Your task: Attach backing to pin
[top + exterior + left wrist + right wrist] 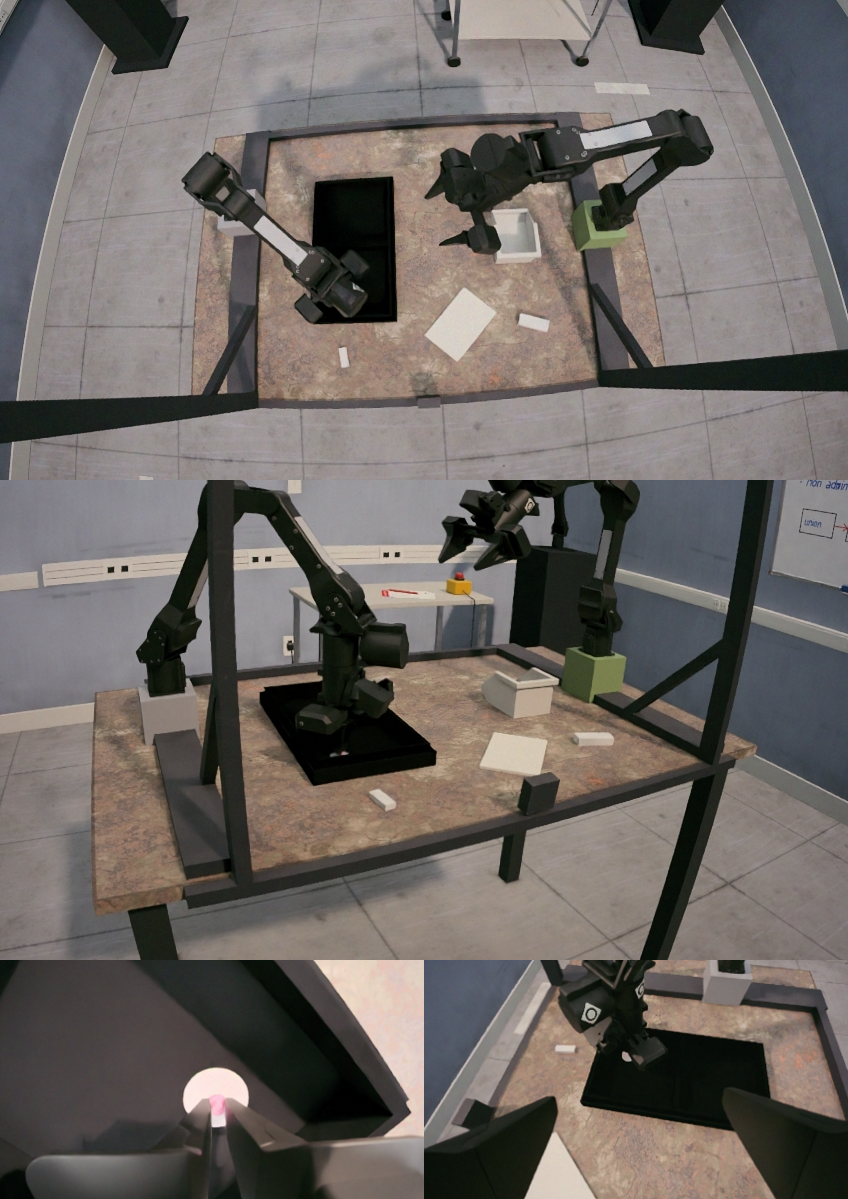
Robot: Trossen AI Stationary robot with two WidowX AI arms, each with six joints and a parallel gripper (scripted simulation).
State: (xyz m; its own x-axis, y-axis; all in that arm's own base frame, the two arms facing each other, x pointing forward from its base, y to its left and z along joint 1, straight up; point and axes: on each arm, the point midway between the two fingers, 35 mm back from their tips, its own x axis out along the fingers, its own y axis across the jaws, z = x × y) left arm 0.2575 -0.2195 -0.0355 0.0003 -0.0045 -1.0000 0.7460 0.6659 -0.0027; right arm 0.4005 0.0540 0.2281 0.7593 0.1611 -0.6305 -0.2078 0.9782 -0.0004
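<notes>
Right now my left hand is 40 mm above the pin. From my left hand the other things lie so: flat white card: 60 mm behind, 300 mm to the right, 40 mm below; pink rubber backing: 30 mm below; black tray: 120 mm ahead, 20 mm to the right, 30 mm below.
Now: the pin 320 mm below my right hand, 250 mm to the left of it and 90 mm behind it. From my right hand the other things lie so: flat white card: 330 mm below, 150 mm behind, 50 mm to the right; white bin: 290 mm below, 170 mm to the right, 70 mm ahead; black tray: 310 mm below, 220 mm to the left, 30 mm ahead.
</notes>
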